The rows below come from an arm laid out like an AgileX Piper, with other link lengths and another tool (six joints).
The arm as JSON. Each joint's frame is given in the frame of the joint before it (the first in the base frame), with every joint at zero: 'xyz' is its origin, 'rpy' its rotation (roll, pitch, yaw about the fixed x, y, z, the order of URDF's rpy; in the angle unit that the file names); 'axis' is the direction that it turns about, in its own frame. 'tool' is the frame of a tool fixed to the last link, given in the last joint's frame.
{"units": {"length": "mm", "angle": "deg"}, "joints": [
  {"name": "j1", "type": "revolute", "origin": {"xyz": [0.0, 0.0, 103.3], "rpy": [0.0, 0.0, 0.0]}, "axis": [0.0, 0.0, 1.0]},
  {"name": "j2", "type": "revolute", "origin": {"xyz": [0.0, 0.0, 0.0], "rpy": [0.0, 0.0, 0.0]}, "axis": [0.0, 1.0, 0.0]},
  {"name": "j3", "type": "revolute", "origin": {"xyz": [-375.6, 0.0, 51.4], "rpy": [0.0, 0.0, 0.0]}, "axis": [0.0, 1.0, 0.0]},
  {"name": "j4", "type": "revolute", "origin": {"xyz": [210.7, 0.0, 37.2], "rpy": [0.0, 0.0, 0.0]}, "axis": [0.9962, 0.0, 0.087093]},
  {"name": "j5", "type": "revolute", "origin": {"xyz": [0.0, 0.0, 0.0], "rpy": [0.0, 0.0, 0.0]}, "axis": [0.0, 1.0, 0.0]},
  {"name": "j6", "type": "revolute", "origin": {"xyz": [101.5, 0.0, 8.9], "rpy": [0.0, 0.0, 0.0]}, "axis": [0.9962, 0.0, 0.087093]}
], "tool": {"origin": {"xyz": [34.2, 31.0, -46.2], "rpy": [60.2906, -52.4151, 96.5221]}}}
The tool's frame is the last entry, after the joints.
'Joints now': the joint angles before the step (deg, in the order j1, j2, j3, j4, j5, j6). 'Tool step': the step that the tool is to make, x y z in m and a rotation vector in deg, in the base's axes. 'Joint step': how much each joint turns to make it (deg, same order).
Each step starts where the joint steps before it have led.
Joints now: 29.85, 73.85, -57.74, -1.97, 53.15, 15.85
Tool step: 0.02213, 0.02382, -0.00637, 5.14, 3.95, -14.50
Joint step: 0.39, 3.66, 0.01, -0.69, -2.28, 16.71
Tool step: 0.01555, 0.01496, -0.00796, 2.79, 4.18, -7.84
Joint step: -0.24, 3.26, -0.04, 1.49, -0.80, 7.83
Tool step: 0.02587, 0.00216, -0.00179, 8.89, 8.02, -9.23
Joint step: -8.07, 3.68, -0.08, 13.55, 0.00, -3.63
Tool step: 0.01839, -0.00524, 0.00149, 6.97, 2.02, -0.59
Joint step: -6.30, 2.56, -0.18, 11.63, -0.06, -11.11
